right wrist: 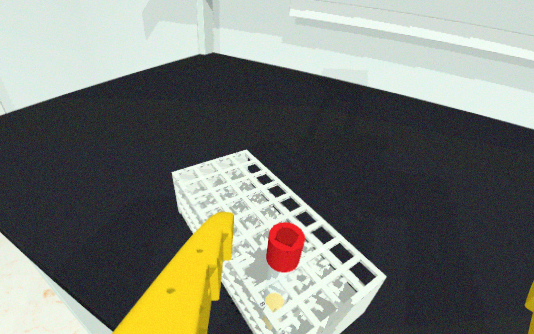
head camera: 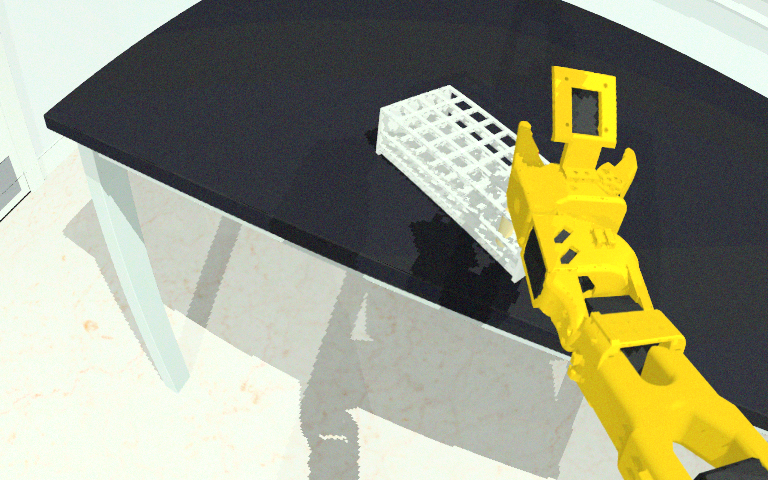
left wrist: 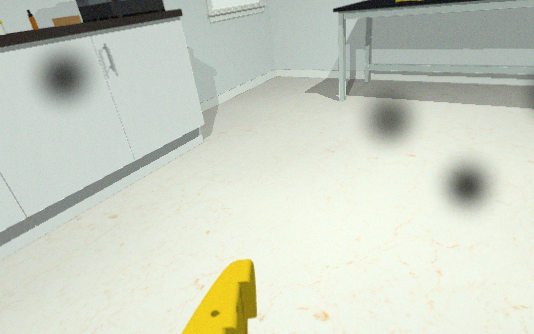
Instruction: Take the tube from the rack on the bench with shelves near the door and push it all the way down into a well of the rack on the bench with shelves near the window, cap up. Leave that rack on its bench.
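Places are measured from the left arm's base along level axes (x ahead, y left, z up), in metres.
Where they show: left hand, its tool point: (left wrist: 253,279); right hand, its tool point: (right wrist: 233,229) (head camera: 527,127).
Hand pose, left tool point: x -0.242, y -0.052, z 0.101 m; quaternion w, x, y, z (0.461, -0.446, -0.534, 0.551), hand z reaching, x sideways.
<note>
Things, the pixels of their top centre, and the offset from my left tool point. "spot": a spot on its surface instead. Level surfaces: height alone.
- dark bench top, height of its surface: dz -0.114 m
- tube, centre of its top: (right wrist: 286,235) (head camera: 527,150) dx +0.649, dy -0.239, dz +0.005 m
- pale bench leg, a spot on its surface: (head camera: 135,266) spot: dx +0.860, dy +0.254, dz -0.450 m
A white grid rack (head camera: 416,96) (right wrist: 357,312) stands on a dark bench top (head camera: 254,84) (right wrist: 425,175). The tube (head camera: 505,227) (right wrist: 285,248) stands in it, red cap up, near the rack's near end in the right wrist view; its yellow lower part shows through the rack. In the head view the arm hides the cap. My right gripper (head camera: 576,138) (right wrist: 380,255) is open and empty above the rack's near end, with the cap beyond and between its widely spread jaws. My left gripper (left wrist: 244,280) is fully open, one notched jaw in view, over the floor. The other rack does not show.
In the left wrist view, a white cabinet (left wrist: 150,85) with a dark counter stands at the left, and a grey-legged bench (left wrist: 342,60) at the upper right. A pale bench leg (head camera: 135,266) stands below the bench's front edge. A white shelf edge (right wrist: 400,32) runs behind the bench top.
</note>
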